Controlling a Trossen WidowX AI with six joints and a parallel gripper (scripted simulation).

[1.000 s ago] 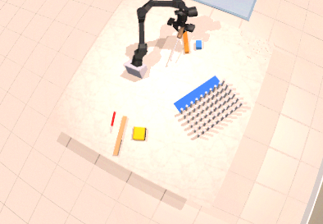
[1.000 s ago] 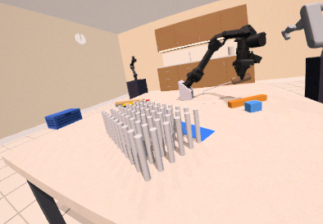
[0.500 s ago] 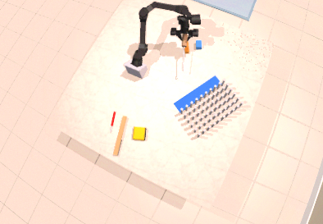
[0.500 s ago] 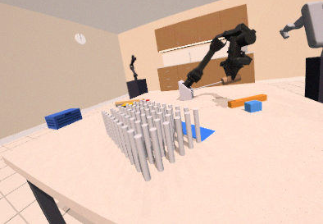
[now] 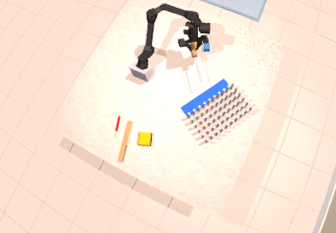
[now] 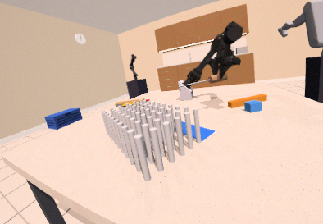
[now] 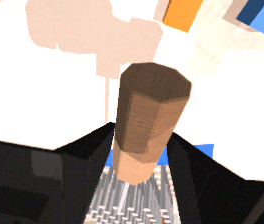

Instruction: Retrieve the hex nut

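Now: gripper tip 21 cm short of the blue taped strip, 18 cm to the left of it and 16 cm above it. Also, from my gripper tip: orange bar: 14 cm to the left, 14 cm below, 8 cm behind; blue block: 15 cm to the left, 14 cm below, 2 cm ahead; yellow block: 62 cm to the right, 14 cm below, 3 cm ahead.
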